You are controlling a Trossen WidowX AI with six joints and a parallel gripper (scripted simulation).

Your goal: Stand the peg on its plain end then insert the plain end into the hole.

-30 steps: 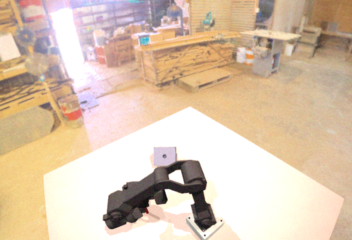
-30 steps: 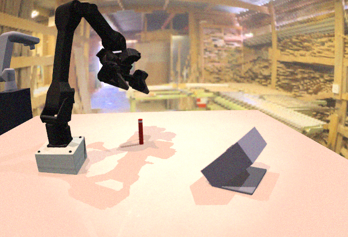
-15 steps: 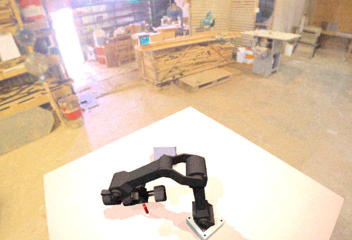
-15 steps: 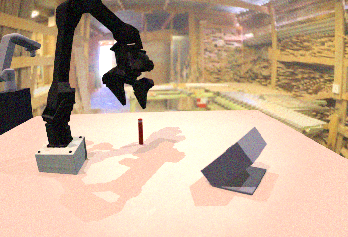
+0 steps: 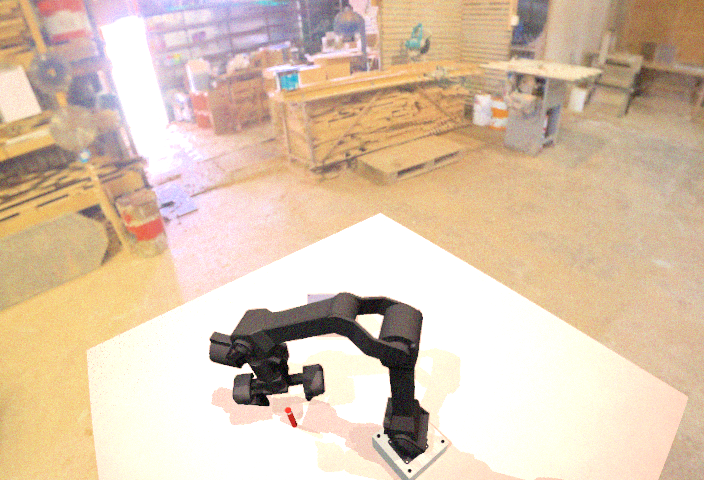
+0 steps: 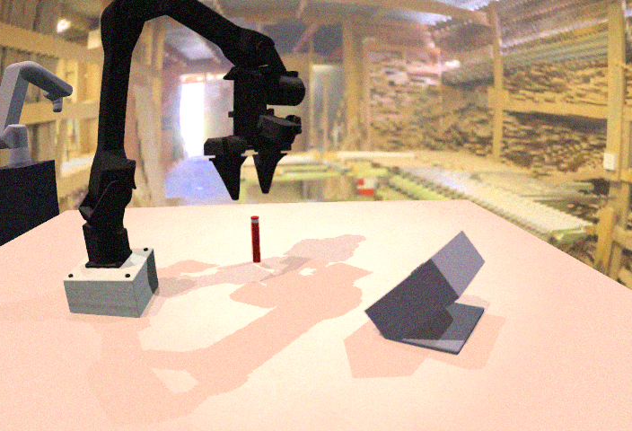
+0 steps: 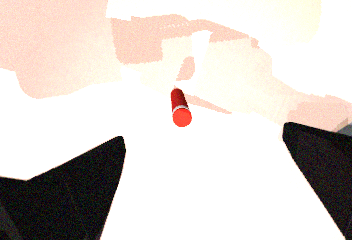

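Now: the red peg 10 mm to the left of my gripper tip and 60 mm below it. Round my gripper tip: grey sloped panel: 230 mm ahead, 250 mm to the right, 60 mm below.
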